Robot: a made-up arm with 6 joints. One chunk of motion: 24 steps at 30 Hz.
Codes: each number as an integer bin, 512 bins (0 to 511) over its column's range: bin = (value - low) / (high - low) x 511, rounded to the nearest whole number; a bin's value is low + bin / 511 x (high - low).
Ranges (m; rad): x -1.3..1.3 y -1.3..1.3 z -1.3..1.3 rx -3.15..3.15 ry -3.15..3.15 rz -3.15..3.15
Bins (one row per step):
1: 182 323 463 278 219 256
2: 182 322 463 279 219 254
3: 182 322 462 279 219 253
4: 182 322 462 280 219 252
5: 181 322 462 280 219 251
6: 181 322 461 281 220 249
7: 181 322 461 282 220 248
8: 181 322 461 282 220 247
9: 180 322 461 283 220 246
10: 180 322 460 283 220 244
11: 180 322 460 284 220 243
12: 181 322 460 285 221 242
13: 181 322 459 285 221 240
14: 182 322 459 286 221 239
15: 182 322 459 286 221 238
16: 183 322 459 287 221 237
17: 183 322 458 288 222 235
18: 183 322 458 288 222 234
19: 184 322 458 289 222 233
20: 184 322 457 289 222 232
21: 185 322 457 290 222 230
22: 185 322 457 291 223 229
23: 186 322 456 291 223 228
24: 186 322 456 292 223 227
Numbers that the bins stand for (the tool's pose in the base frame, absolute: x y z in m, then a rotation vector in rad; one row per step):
1: -0.3740 0.3434 1.0558 0.2774 -0.4500 0.0062
2: -0.3740 0.3384 1.0558 0.2897 -0.4500 -0.0185
3: -0.3740 0.3384 1.0507 0.2897 -0.4500 -0.0308
4: -0.3740 0.3384 1.0507 0.3021 -0.4500 -0.0432
5: -0.3791 0.3384 1.0507 0.3021 -0.4500 -0.0555
6: -0.3791 0.3384 1.0456 0.3144 -0.4377 -0.0801
7: -0.3791 0.3384 1.0456 0.3267 -0.4377 -0.0925
8: -0.3791 0.3384 1.0456 0.3267 -0.4377 -0.1048
9: -0.3841 0.3384 1.0456 0.3390 -0.4377 -0.1171
10: -0.3841 0.3384 1.0405 0.3390 -0.4377 -0.1418
11: -0.3841 0.3384 1.0405 0.3514 -0.4377 -0.1541
12: -0.3791 0.3384 1.0405 0.3637 -0.4253 -0.1664
13: -0.3791 0.3384 1.0354 0.3637 -0.4253 -0.1911
14: -0.3740 0.3384 1.0354 0.3760 -0.4253 -0.2034
15: -0.3740 0.3384 1.0354 0.3760 -0.4253 -0.2158
16: -0.3689 0.3384 1.0354 0.3884 -0.4253 -0.2281
17: -0.3689 0.3384 1.0303 0.4007 -0.4130 -0.2527
18: -0.3689 0.3384 1.0303 0.4007 -0.4130 -0.2651
19: -0.3638 0.3384 1.0303 0.4130 -0.4130 -0.2774
20: -0.3638 0.3384 1.0252 0.4130 -0.4130 -0.2897
21: -0.3587 0.3384 1.0252 0.4253 -0.4130 -0.3144
22: -0.3587 0.3384 1.0252 0.4377 -0.4007 -0.3267
23: -0.3536 0.3384 1.0202 0.4377 -0.4007 -0.3390
24: -0.3536 0.3384 1.0202 0.4500 -0.4007 -0.3514

